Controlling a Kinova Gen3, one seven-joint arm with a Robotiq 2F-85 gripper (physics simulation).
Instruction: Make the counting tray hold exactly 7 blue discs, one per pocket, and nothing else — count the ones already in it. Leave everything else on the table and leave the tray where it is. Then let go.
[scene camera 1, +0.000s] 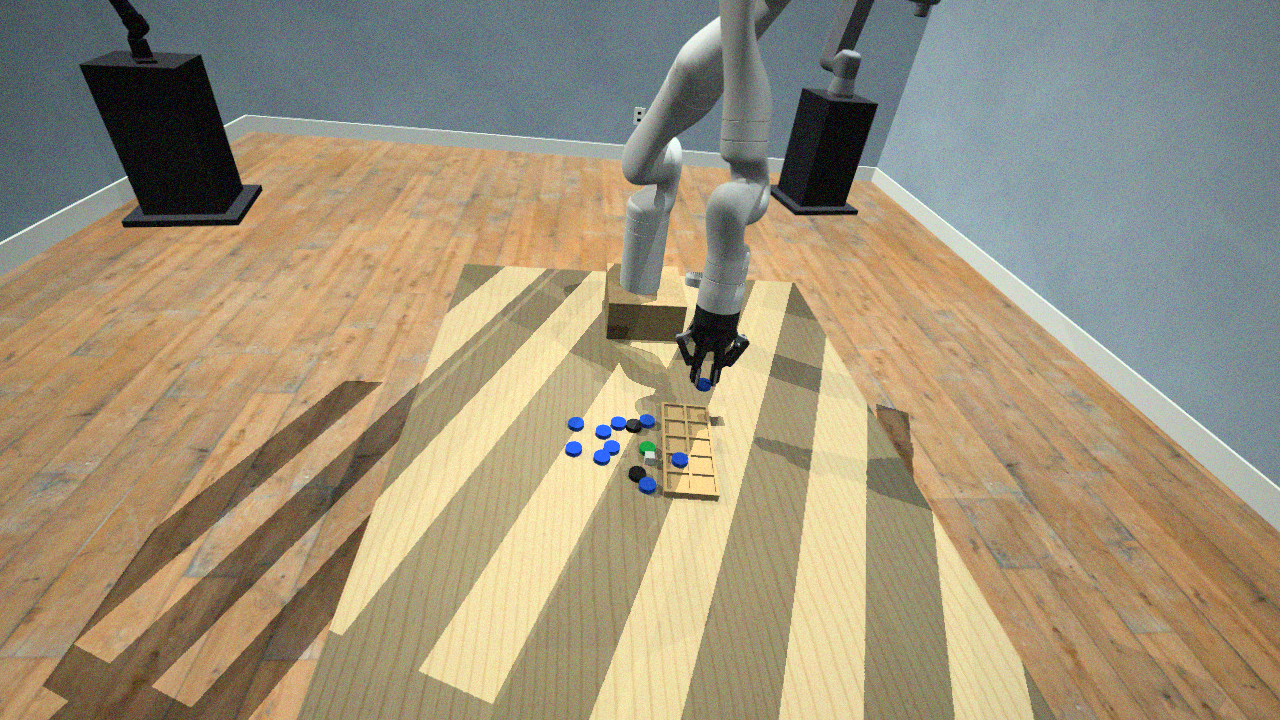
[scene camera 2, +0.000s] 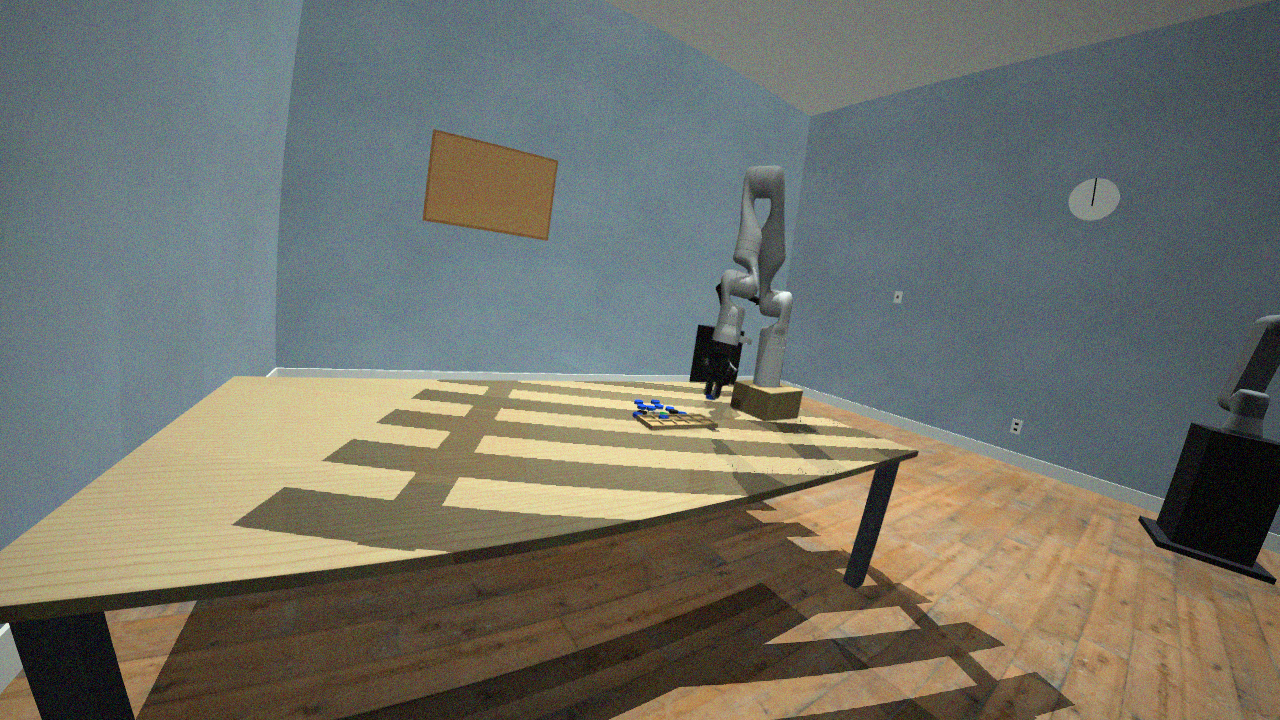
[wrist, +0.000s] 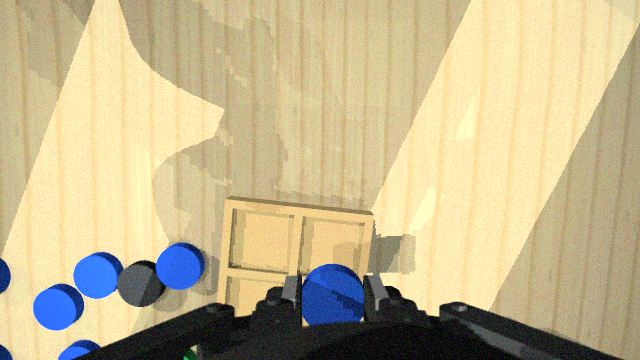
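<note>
My gripper (scene camera 1: 704, 381) (scene camera 2: 711, 394) (wrist: 332, 297) is shut on a blue disc (scene camera 1: 704, 385) (wrist: 333, 300) and holds it raised above the table. In the wrist view the held disc overlaps the right column near the far end of the tray (scene camera 1: 690, 495) (wrist: 300, 206). The tray has two columns of pockets. One blue disc (scene camera 1: 680, 459) is in its left column, toward the near end. The two far-end pockets show no disc in the wrist view. Several loose blue discs, such as one (scene camera 1: 647, 420) (wrist: 179, 266) and another (scene camera 1: 647, 484), lie left of the tray.
A black disc (scene camera 1: 633, 425) (wrist: 140, 284) lies between blue discs. Another black disc (scene camera 1: 636, 473), a green disc (scene camera 1: 647, 446) and a small white cube (scene camera 1: 649, 455) lie close to the tray's left side. The arm's base block (scene camera 1: 644, 319) (scene camera 2: 766, 400) stands behind. Striped shadows cross the table.
</note>
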